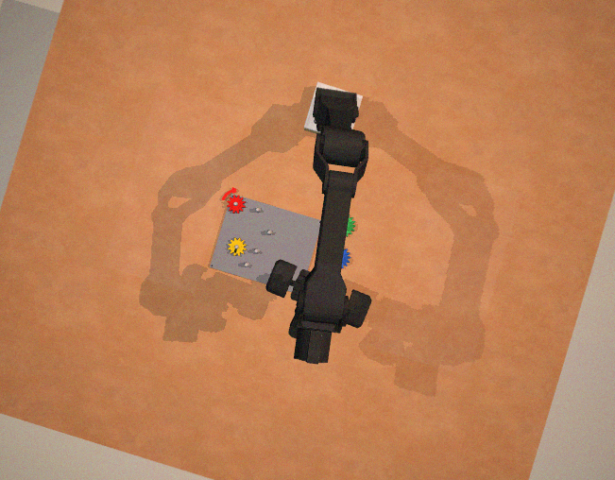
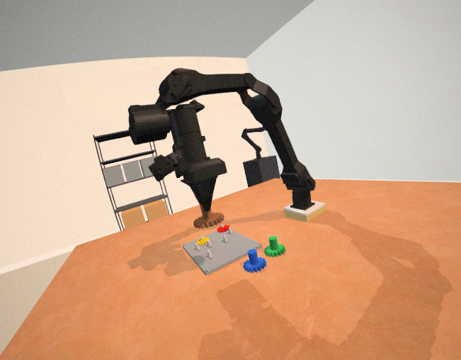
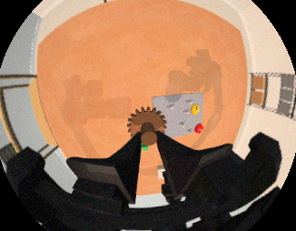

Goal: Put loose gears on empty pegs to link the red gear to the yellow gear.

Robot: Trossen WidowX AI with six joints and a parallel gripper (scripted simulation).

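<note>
My gripper tip is now 21 cm to the left of the red gear, 15 cm above it and 13 cm past it. Round my gripper tip: blue gear 15 cm below, 7 cm behind, 3 cm to the left; then brown gear 1 cm below; then green gear 15 cm below, 14 cm behind, 3 cm to the left.
</note>
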